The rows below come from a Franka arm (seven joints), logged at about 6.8 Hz.
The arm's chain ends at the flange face. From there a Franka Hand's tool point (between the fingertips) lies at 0.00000 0.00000 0.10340 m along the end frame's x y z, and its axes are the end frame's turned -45 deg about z.
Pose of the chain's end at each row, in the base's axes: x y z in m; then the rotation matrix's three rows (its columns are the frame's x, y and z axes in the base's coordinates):
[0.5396 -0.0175 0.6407], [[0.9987 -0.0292 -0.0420], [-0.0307 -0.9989 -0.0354], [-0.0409 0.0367 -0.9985]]
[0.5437 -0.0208 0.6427], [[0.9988 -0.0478 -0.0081], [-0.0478 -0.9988 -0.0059], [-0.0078 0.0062 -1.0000]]
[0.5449 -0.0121 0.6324], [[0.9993 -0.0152 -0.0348], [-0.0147 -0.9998 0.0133], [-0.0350 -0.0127 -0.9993]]
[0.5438 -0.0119 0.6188], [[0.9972 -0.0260 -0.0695], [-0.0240 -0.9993 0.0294], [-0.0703 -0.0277 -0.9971]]
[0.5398 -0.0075 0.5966], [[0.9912 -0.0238 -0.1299], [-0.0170 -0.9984 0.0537], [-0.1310 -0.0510 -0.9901]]
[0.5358 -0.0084 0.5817], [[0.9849 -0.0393 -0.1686], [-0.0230 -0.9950 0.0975], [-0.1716 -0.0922 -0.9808]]
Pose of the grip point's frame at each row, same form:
[0.5353 -0.0212 0.5375], [[0.7268 0.6855 -0.0420], [0.6846 -0.7280 -0.0354], [-0.0549 -0.0030 -0.9985]]
[0.5429 -0.0214 0.5393], [[0.7401 0.6725 -0.0081], [0.6725 -0.7401 -0.0059], [-0.0099 -0.0011 -1.0000]]
[0.5413 -0.0107 0.5291], [[0.7174 0.6959 -0.0348], [0.6966 -0.7174 0.0133], [-0.0158 -0.0337 -0.9993]]
[0.5366 -0.0089 0.5157], [[0.7235 0.6867 -0.0695], [0.6896 -0.7236 0.0294], [-0.0301 -0.0693 -0.9971]]
[0.5264 -0.0019 0.4942], [[0.7177 0.6841 -0.1299], [0.6940 -0.7180 0.0537], [-0.0566 -0.1287 -0.9901]]
[0.5184 0.0017 0.4803], [[0.7242 0.6686 -0.1686], [0.6873 -0.7198 0.0975], [-0.0561 -0.1865 -0.9808]]

